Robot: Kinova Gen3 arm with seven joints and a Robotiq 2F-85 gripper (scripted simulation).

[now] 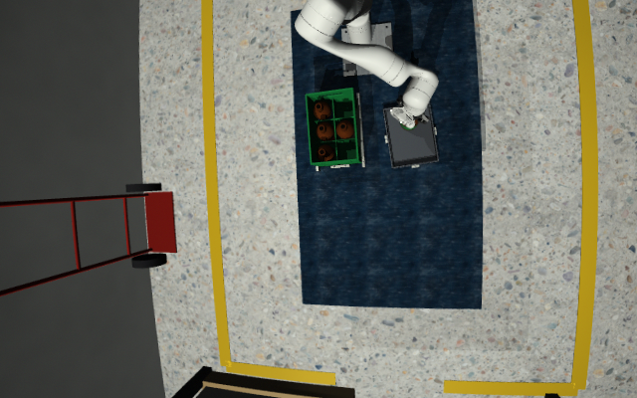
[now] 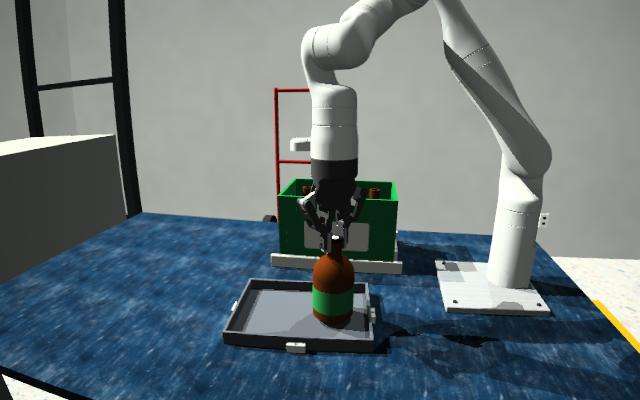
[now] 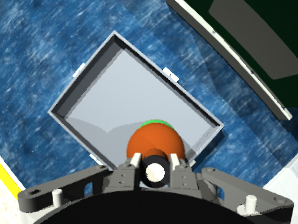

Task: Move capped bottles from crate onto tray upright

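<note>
Now: the bottle 7 cm below my hand. The rest, counted from my hand: grey tray: 5 cm ahead, 2 cm to the left, 15 cm below; then green crate: 9 cm ahead, 28 cm to the right, 8 cm below.
</note>
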